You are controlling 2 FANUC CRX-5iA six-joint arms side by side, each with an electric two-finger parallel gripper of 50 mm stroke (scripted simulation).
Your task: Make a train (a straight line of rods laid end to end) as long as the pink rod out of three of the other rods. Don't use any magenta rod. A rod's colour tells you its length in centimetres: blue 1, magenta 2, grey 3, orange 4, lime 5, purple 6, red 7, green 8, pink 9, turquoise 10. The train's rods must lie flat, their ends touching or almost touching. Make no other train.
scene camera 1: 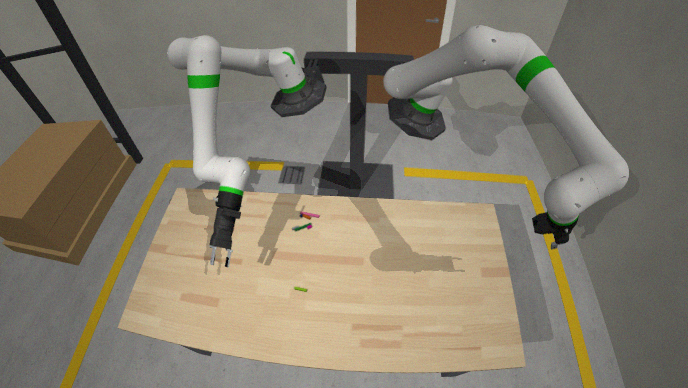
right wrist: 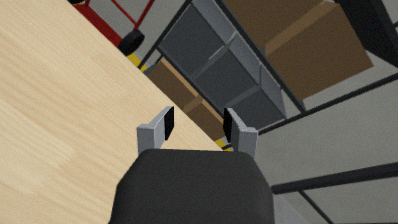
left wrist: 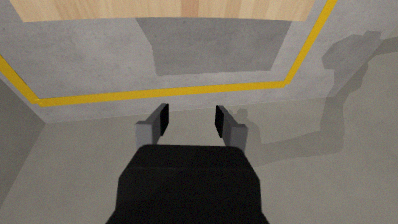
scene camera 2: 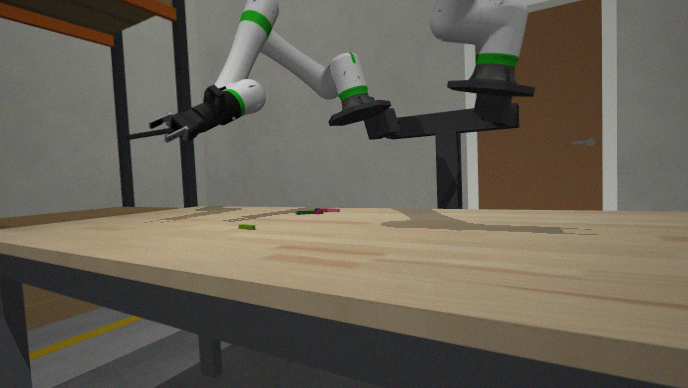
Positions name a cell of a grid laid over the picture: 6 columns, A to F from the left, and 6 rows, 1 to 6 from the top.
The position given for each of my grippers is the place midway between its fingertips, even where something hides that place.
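My left gripper (left wrist: C4). My right gripper (right wrist: C4). Dark arm stand (scene camera 1: D2), right gripper (scene camera 1: B5). Right gripper (scene camera 2: B3).
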